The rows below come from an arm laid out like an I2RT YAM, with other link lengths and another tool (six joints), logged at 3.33 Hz.
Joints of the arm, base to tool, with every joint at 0 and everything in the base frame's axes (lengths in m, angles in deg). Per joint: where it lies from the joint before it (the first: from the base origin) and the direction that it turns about. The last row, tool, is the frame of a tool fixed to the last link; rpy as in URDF.
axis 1: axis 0 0 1 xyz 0 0 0.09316
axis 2: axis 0 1 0 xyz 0.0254 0.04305 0.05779
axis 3: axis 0 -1 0 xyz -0.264 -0.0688 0
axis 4: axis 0 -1 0 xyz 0.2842 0.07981 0.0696
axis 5: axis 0 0 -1 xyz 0.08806 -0.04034 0.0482
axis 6: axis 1 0 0 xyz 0.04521 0 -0.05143
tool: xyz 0.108 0.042 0.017 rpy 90.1 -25.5 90
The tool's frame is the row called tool.
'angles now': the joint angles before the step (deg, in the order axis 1, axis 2, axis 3, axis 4, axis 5, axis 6). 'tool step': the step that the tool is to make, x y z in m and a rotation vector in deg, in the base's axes. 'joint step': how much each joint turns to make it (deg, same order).
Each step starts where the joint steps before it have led.
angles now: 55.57, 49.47, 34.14, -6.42, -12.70, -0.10
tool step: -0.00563, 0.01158, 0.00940, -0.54, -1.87, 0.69
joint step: 2.63, 2.10, 2.82, -0.36, 2.48, -1.04
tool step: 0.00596, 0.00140, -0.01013, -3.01, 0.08, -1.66
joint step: 0.19, 1.68, 1.10, -2.13, 2.29, -0.69
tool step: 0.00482, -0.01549, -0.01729, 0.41, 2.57, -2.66
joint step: -1.92, -3.42, -4.72, 0.62, -0.32, 2.50
